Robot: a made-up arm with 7 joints.
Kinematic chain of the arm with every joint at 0, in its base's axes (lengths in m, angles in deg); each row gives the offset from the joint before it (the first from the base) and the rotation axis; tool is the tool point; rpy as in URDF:
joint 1: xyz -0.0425 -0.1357 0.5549 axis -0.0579 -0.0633 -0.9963
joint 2: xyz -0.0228 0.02 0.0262 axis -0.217 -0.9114 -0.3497
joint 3: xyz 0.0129 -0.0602 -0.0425 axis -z
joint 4: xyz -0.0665 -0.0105 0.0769 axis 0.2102 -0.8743 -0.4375
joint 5: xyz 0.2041 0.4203 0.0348 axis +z
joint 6: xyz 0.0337 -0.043 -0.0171 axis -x
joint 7: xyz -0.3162 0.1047 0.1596 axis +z
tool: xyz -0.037 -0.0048 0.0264 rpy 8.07 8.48 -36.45
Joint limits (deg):
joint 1: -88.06..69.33
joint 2: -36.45..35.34
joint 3: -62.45..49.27
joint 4: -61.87..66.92
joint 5: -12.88..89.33
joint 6: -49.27..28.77
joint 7: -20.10..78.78
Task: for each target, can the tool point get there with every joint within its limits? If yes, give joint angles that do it. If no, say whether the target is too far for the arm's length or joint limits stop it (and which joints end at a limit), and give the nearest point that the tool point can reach.
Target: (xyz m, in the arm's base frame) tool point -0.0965 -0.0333 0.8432
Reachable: yes | joints 15.24 16.77 11.90 17.84 70.99 -6.04 45.15
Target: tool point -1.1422 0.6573 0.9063
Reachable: no: too far | nearest point -0.5885 0.2585 0.7339 | short by 0.704 m
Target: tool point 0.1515 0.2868 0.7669
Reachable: yes | joints 13.18 -19.64 30.75 21.78 9.49 20.18 4.31
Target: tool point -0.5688 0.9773 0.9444
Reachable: no: too far | nearest point -0.3430 0.4584 0.7594 | short by 0.595 m
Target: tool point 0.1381 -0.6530 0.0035
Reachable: no: joint limits stop it (at a limit: joint 1, joint 2, joint 3, joint 5, joint 6, joint 7) | nearest point 0.0925 -0.3714 0.3525 | short by 0.451 m
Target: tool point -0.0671 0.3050 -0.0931
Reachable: no: joint limits stop it (at a limit: joint 1, joint 2, joint 5, joint 6, joint 7) | nearest point -0.0812 0.4774 0.2999 | short by 0.429 m
